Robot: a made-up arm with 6 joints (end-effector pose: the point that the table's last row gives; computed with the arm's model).
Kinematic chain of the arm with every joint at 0, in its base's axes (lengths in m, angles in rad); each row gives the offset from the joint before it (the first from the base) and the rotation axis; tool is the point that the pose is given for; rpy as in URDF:
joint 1: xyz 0 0 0.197 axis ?
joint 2: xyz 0 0 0 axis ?
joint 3: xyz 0.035 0 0.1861 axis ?
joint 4: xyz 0.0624 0 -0.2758 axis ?
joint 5: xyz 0 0 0 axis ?
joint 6: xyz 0.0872 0 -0.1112 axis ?
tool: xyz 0 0 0 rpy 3.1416 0 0
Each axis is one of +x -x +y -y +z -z.
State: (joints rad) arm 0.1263 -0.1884 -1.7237 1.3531 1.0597 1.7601
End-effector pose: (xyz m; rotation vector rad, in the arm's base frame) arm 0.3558 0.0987 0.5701 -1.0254 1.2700 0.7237
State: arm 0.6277 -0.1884 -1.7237 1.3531 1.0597 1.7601
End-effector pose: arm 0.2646 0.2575 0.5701 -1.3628 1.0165 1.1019
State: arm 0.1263 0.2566 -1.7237 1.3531 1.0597 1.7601
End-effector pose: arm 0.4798 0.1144 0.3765 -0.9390 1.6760 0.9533
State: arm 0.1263 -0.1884 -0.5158 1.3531 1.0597 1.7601
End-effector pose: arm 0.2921 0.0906 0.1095 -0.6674 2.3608 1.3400
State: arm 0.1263 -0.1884 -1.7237 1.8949 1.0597 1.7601
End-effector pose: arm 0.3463 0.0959 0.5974 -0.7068 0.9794 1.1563
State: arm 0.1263 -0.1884 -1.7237 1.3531 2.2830 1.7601
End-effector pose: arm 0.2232 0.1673 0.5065 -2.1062 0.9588 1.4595
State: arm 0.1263 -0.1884 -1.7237 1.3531 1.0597 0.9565
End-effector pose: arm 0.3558 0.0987 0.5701 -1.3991 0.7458 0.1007
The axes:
joint 1: +z
joint 2: +y
joint 3: +y
joint 4: -z
joint 5: +y
joint 6: -z

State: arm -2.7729 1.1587 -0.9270 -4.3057 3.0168 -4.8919
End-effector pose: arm -0.1938 -0.1737 0.0444 0.2309 -0.1973 -0.2025
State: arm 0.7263 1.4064 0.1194 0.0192 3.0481 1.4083
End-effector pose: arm 0.0098 0.0112 0.2199 -1.4065 0.4824 -0.8375
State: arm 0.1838 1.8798 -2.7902 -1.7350 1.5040 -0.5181
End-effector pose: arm 0.5183 -0.0092 -0.0572 1.0982 1.0527 -0.6873
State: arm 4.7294 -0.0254 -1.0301 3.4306 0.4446 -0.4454
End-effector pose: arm 0.0157 -0.4062 0.2086 1.2587 1.3739 -1.3756
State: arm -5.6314 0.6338 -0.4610 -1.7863 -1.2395 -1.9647
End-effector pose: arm 0.0261 0.1839 0.0943 1.2046 -1.8815 -1.5633
